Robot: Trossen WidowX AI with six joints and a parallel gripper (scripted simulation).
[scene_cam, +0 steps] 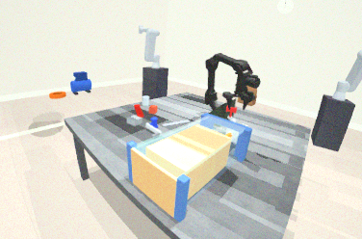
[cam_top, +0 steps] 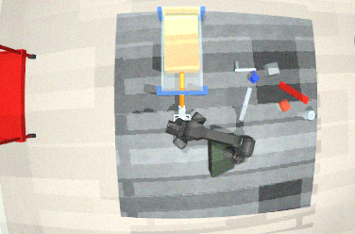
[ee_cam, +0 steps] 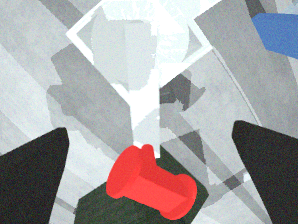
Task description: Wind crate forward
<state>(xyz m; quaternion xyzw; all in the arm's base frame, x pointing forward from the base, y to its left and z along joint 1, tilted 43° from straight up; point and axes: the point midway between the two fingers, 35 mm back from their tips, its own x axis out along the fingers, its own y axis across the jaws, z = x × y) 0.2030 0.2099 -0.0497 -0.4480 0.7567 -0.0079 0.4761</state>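
Now: gripper tip 60 mm above the winch handle with red grip, 20 mm past it and 10 mm to the left of it. Also, from my gripper tip: blue frame 190 mm ahead, 60 mm below; white bar 360 mm to the right, 170 mm below, 70 mm ahead; white winch 140 mm below, 20 mm to the left, 10 mm ahead.
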